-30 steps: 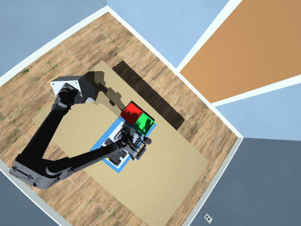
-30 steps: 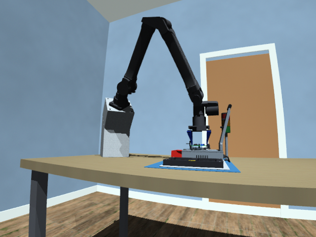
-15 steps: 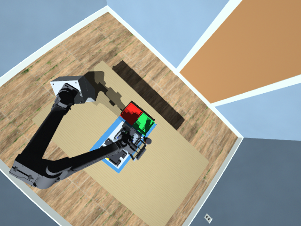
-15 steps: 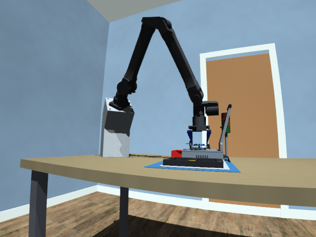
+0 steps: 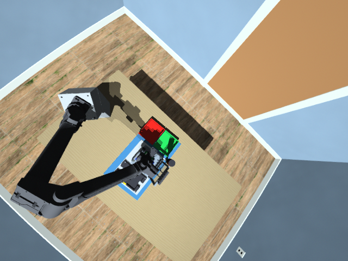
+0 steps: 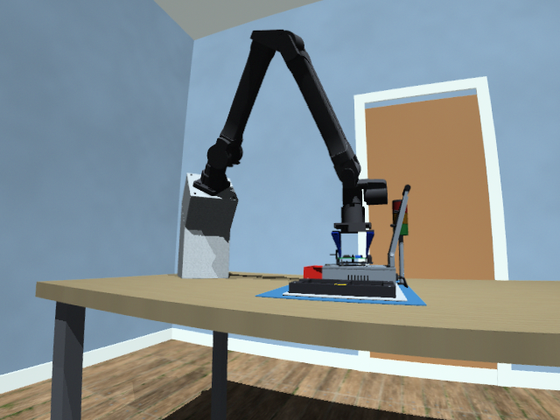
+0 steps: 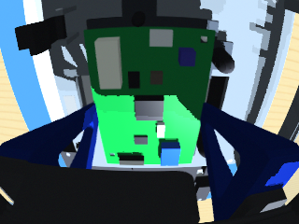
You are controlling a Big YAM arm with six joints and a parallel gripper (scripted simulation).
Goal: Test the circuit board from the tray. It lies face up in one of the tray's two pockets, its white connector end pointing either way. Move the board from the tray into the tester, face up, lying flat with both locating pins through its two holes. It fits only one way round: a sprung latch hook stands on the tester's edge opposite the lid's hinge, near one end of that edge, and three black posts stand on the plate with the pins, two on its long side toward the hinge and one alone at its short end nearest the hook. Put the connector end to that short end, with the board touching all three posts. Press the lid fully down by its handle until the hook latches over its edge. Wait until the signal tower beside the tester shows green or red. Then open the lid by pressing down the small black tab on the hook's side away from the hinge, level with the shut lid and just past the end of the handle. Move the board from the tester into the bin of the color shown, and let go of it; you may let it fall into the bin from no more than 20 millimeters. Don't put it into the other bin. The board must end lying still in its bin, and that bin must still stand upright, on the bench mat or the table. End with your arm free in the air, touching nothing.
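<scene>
My gripper is now right at the green circuit board. Also, from my hand: black latch hook 70 mm to the left, 50 mm behind; then tester plate 20 mm below, 10 mm to the left, 10 mm ahead; then tester lid 120 mm ahead, 100 mm above, 20 mm to the right.
</scene>
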